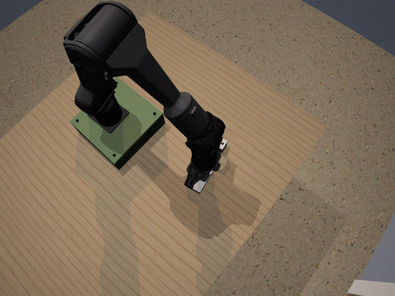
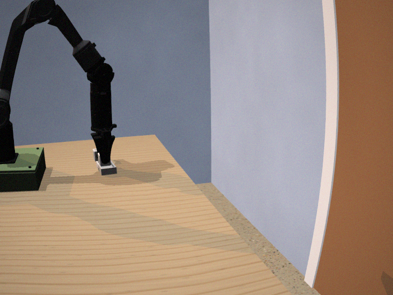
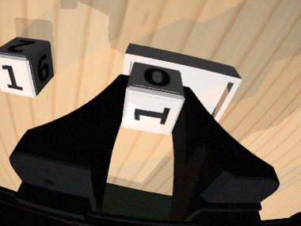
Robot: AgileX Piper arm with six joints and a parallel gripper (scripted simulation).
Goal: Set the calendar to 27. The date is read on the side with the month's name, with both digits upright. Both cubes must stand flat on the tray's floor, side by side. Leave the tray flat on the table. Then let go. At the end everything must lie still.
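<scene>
The white tray is 2 cm to the right of my hand and 2 cm below it.
</scene>
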